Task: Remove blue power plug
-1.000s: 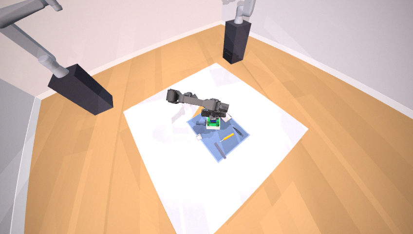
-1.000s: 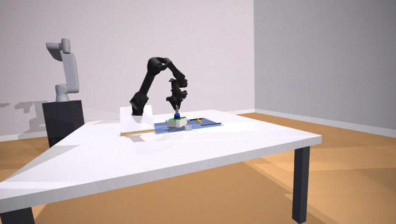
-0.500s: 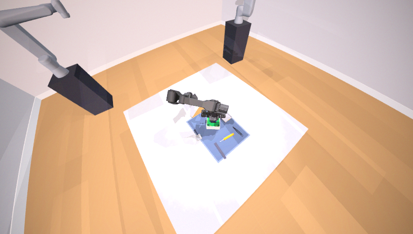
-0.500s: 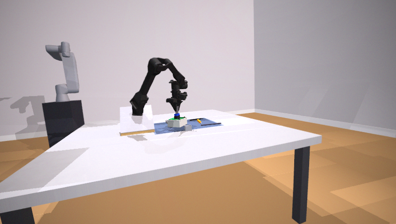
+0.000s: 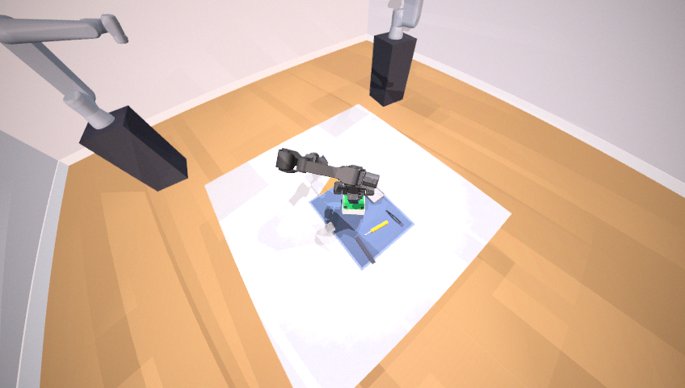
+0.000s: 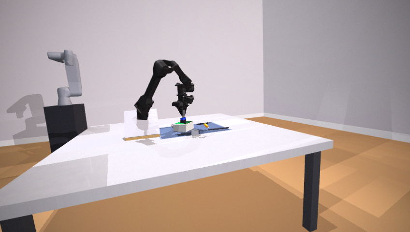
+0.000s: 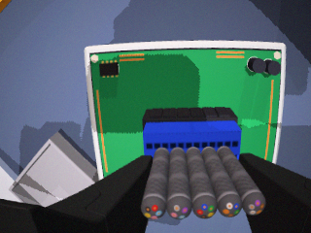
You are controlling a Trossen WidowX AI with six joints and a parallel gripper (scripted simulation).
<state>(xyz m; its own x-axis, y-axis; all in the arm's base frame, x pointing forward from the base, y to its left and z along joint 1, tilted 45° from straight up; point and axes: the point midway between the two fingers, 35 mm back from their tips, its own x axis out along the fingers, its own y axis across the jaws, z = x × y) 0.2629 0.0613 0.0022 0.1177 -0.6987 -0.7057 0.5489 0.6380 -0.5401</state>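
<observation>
Right now my gripper tip is 2 cm above the blue power plug. Also, from my gripper tip: blue mat (5 cm ahead, 1 cm to the left, 10 cm below); then dark bar (23 cm ahead, 7 cm to the right, 10 cm below).
</observation>
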